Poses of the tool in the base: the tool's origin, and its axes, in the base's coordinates. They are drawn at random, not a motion.
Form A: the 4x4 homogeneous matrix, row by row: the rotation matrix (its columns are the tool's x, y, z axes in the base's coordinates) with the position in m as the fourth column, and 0 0 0 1 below. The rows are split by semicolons.
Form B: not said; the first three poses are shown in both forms.
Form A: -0.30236, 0.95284, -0.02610, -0.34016; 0.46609, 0.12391, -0.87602, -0.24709; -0.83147, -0.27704, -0.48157, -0.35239; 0, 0, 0, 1
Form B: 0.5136, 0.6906, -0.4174, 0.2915, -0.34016, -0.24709, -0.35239
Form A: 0.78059, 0.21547, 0.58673, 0.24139; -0.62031, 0.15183, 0.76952, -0.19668; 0.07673, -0.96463, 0.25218, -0.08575; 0, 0, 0, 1
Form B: -0.5866, 0.1725, -0.2827, 0.7390, 0.24139, -0.19668, -0.08575
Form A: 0.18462, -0.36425, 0.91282, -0.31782; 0.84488, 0.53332, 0.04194, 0.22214; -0.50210, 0.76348, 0.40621, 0.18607; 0, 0, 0, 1
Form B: 0.2475, 0.4854, 0.4148, 0.7287, -0.31782, 0.22214, 0.18607
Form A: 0.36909, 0.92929, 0.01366, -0.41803; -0.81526, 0.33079, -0.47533, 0.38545; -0.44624, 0.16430, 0.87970, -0.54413; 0, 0, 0, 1
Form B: 0.1991, 0.1432, -0.5431, 0.8031, -0.41803, 0.38545, -0.54413
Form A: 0.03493, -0.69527, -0.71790, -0.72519; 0.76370, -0.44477, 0.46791, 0.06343; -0.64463, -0.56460, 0.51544, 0.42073; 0, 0, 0, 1
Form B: -0.4910, -0.0348, 0.6938, 0.5257, -0.72519, 0.06343, 0.42073
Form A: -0.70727, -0.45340, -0.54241, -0.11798; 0.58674, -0.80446, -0.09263, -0.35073; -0.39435, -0.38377, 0.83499, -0.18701; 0, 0, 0, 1
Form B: -0.2560, -0.1302, 0.9147, 0.2843, -0.11798, -0.35073, -0.18701
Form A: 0.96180, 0.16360, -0.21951, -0.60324; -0.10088, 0.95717, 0.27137, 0.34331; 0.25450, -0.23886, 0.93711, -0.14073; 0, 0, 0, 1
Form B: -0.1299, -0.1207, -0.0673, 0.9818, -0.60324, 0.34331, -0.14073
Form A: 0.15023, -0.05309, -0.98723, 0.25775; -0.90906, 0.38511, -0.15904, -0.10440; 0.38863, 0.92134, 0.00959, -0.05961; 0, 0, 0, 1
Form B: 0.4346, -0.5535, -0.3443, 0.6215, 0.25775, -0.10440, -0.05961
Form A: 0.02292, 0.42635, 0.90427, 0.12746; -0.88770, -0.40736, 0.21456, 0.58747; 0.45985, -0.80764, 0.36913, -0.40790; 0, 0, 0, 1
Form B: -0.5151, 0.2239, -0.6621, 0.4962, 0.12746, 0.58747, -0.40790
